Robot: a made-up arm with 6 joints.
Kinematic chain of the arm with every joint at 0, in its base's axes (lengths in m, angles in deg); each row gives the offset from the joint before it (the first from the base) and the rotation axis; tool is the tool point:
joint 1: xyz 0 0 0.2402 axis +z
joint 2: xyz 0 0 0 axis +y
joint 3: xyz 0 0 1.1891 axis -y
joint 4: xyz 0 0 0 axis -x
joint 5: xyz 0.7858 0 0 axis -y
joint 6: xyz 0 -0.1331 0 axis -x
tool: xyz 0 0 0
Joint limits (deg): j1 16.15..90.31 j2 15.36..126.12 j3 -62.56..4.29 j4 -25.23..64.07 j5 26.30..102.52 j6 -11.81..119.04
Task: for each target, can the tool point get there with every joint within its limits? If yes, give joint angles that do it. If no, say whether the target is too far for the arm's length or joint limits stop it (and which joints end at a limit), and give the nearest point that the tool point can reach.
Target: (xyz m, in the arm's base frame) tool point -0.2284 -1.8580 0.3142
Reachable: no: joint limits stop it (at a limit: joint 1, joint 2, joint 3) | nearest point 0.2175 -0.0699 -0.3048 | short by 1.944 m
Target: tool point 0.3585 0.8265 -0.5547
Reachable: yes | joints 74.20 93.09 -23.07 25.75 58.00 86.59
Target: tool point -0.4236 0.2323 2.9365
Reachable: no: too far | nearest point 0.0522 1.1094 1.3534 | short by 1.871 m
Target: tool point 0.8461 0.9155 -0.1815
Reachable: yes | joints 53.33 72.52 -8.51 -7.48 79.82 67.91
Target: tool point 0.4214 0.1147 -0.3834
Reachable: yes | joints 29.36 105.08 -57.26 36.74 56.44 28.85
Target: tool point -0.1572 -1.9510 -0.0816
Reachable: no: joint limits stop it (at a limit: joint 1, joint 2, joint 3) | nearest point 0.2147 -0.0761 -0.3332 | short by 1.928 m
